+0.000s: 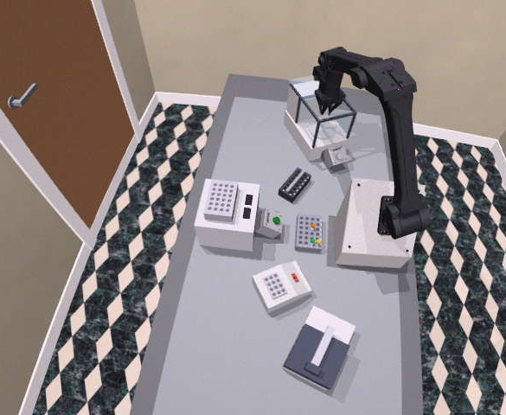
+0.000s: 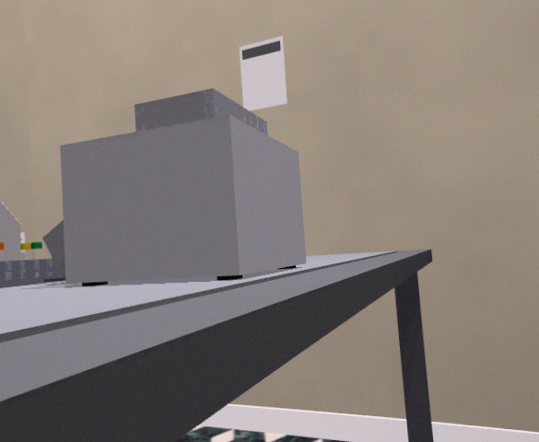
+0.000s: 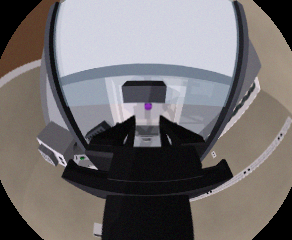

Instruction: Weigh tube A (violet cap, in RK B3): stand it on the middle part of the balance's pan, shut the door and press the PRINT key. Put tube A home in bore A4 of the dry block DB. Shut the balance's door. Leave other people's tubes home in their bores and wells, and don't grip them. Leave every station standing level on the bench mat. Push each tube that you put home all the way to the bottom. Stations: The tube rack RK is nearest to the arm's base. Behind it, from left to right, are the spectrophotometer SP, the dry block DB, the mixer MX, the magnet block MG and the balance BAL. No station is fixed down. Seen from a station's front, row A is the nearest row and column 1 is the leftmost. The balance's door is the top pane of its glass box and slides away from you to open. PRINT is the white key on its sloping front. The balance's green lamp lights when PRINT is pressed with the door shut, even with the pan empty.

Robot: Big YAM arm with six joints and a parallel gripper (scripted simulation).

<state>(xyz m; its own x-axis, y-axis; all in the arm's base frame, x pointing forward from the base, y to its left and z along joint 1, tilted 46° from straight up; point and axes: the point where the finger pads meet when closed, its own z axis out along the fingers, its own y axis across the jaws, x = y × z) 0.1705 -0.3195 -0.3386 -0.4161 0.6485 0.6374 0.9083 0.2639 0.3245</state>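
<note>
Now: the balance door 40 mm ahead of my hand, 80 mm to the right of it and 40 mm above it. Round my hand: tube rack RK 60 mm ahead, 450 mm to the left, 150 mm below; then black magnet block MG 110 mm ahead, 250 mm to the left, 150 mm below; then white PRINT key 60 mm behind, 140 mm to the left, 100 mm below.
</note>
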